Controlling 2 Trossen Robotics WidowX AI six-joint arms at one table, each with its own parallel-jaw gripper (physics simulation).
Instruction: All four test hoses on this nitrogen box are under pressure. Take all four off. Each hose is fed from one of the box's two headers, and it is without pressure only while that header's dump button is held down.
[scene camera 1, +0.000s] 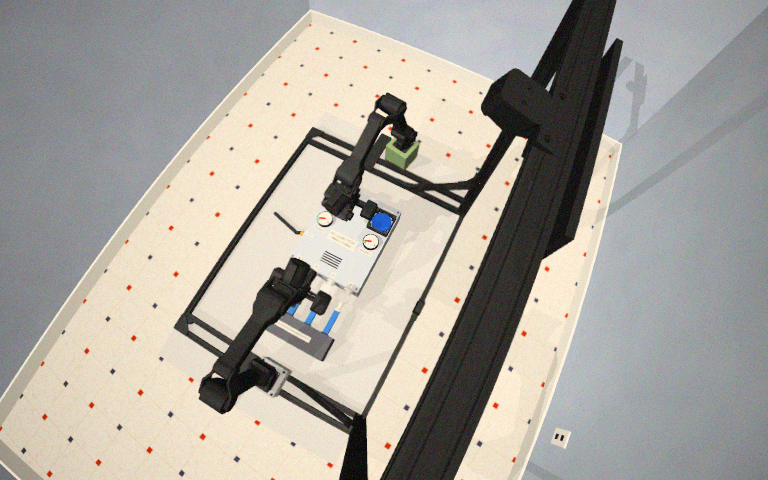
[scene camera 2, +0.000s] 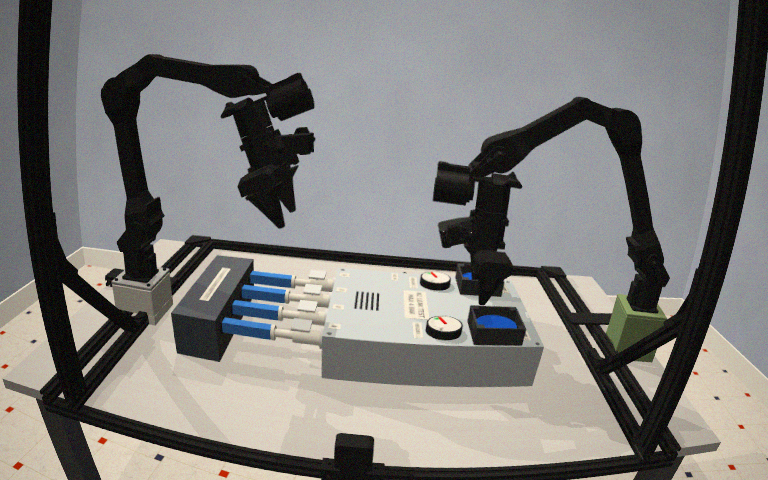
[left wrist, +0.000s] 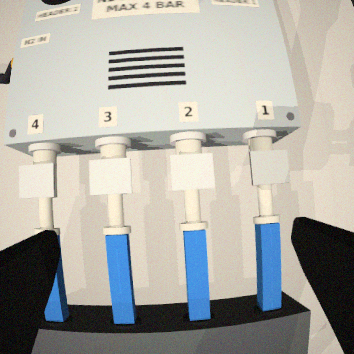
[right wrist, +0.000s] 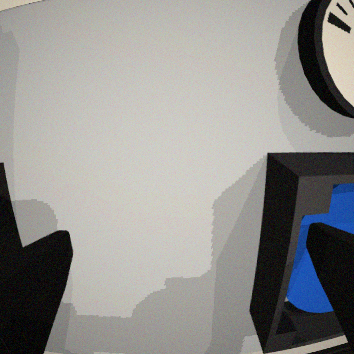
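Pixels of known places: left gripper, fingertip midpoint: (scene camera 2: 287, 219) (left wrist: 176, 238); right gripper, fingertip midpoint: (scene camera 2: 478, 293) (right wrist: 192, 241); left arm's base, origin of the base link: (scene camera 1: 267, 377) (scene camera 2: 140, 274); right arm's base, origin of the base link: (scene camera 1: 403, 144) (scene camera 2: 641, 305).
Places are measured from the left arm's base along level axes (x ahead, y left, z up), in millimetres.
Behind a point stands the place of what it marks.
Note:
Four blue hoses, hose 1 (scene camera 2: 247, 328) {x 265, y -101, z -18 mm} (left wrist: 268, 265) {x 264, y -88, z -15 mm}, hose 2 (scene camera 2: 256, 310) {x 264, y -31, z -20 mm} (left wrist: 196, 272) {x 264, y -21, z -15 mm}, hose 3 (scene camera 2: 264, 293) {x 263, y 39, z -19 mm} (left wrist: 120, 277) {x 262, y 47, z -15 mm} and hose 4 (scene camera 2: 271, 279) {x 261, y 109, z -20 mm} (left wrist: 57, 301) {x 237, y 111, z -15 mm}, sit on the box's (scene camera 2: 430, 362) {x 557, y -122, z -32 mm} (left wrist: 150, 107) {x 410, y 13, z 1 mm} numbered ports. My left gripper (scene camera 2: 287, 219) {x 313, y 1, z 137 mm} (left wrist: 176, 238) {x 313, y 1, z 137 mm} is open and empty, high above them. My right gripper (scene camera 2: 485, 294) {x 645, y 43, z 18 mm} (right wrist: 192, 241) {x 645, y 43, z 18 mm} is open, low over the button end. One finger overlaps the far dump button (scene camera 2: 467, 276) {x 635, y 126, z 16 mm} (right wrist: 312, 280) {x 670, y 97, z 17 mm} in the right wrist view; whether it touches is unclear. The near dump button (scene camera 1: 381, 221) {x 662, y -74, z 16 mm} (scene camera 2: 496, 322) {x 662, y -67, z 17 mm} is uncovered.
A dark hose block (scene camera 2: 195, 331) {x 176, y -128, z -26 mm} (left wrist: 175, 340) {x 204, y 2, z 1 mm} stands at the hoses' other ends. Two round gauges, the near one (scene camera 1: 370, 241) {x 574, y -76, z 17 mm} (scene camera 2: 444, 326) {x 574, y -86, z 15 mm} and the far one (scene camera 1: 324, 219) {x 568, y 113, z 16 mm} (scene camera 2: 434, 279) {x 569, y 102, z 15 mm}, rise beside the buttons. A black lever (scene camera 1: 287, 222) {x 514, y 260, z -66 mm} juts from the box's side. Dark frame rails (scene camera 2: 339, 253) {x 368, y 395, z -59 mm} edge the table.

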